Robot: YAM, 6 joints.
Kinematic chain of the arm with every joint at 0, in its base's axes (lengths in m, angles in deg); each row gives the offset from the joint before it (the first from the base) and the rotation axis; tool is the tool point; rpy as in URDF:
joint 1: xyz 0 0 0.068 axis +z
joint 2: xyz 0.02 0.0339 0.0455 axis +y
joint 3: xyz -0.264 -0.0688 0 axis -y
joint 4: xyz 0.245 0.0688 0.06 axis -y
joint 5: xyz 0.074 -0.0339 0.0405 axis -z
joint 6: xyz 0.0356 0 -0.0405 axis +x
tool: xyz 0 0 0 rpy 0 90 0
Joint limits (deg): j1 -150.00..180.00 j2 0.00..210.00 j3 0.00..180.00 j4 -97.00..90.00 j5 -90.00..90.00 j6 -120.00..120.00
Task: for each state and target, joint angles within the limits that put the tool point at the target. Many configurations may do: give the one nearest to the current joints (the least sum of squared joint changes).
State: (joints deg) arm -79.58 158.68 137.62 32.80 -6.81 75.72
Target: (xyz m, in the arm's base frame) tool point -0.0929 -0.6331 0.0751
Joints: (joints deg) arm -98.57 176.79 151.08 25.17 -3.97 75.72
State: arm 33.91 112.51 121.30 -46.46 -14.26 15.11
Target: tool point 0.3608 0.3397 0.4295
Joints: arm 42.32 124.35 139.57 -28.11 -13.41 15.11
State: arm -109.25 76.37 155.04 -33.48 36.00 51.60
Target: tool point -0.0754 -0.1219 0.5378
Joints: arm -113.23 66.20 111.13 -63.55 36.57 51.60
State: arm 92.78 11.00 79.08 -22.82 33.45 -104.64
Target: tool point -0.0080 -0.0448 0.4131
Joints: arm 68.32 5.97 59.62 -32.42 14.83 -104.64
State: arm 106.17 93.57 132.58 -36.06 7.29 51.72
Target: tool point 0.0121 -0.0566 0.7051
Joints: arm 99.98 69.19 154.06 -24.26 3.40 51.72
